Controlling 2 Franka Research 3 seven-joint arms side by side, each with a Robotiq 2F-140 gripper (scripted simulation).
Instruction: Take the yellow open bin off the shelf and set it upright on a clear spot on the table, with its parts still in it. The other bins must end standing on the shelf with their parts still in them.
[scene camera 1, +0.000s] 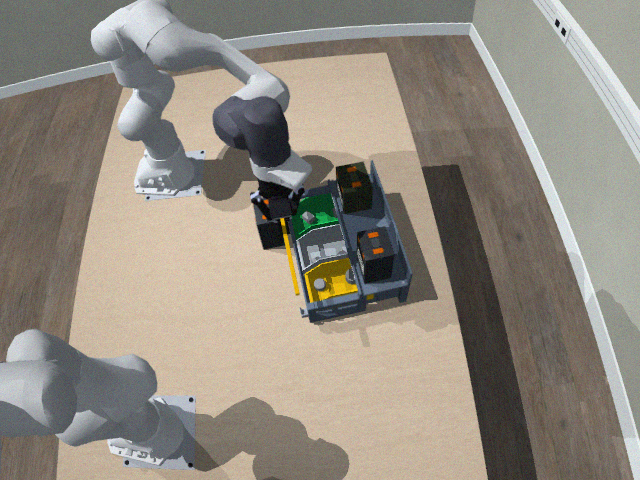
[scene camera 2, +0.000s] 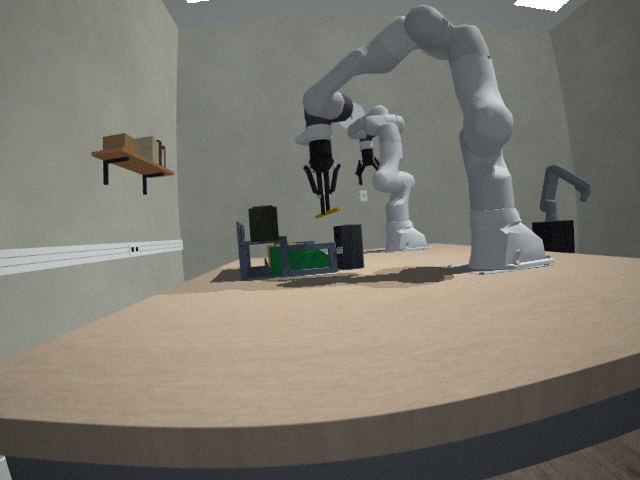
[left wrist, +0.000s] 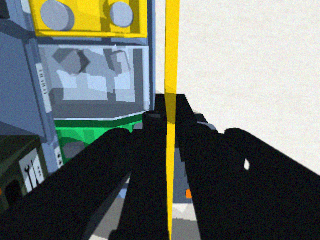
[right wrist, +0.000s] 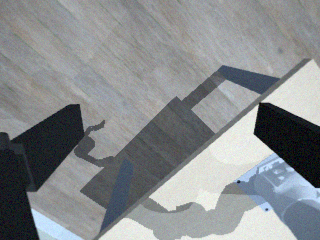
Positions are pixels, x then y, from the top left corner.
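My left gripper is out of frame in the right wrist view, yet the left wrist view (169, 108) shows it. I can find my left gripper in scene camera 1 (284, 230) as well, and also in scene camera 2 (325, 214).
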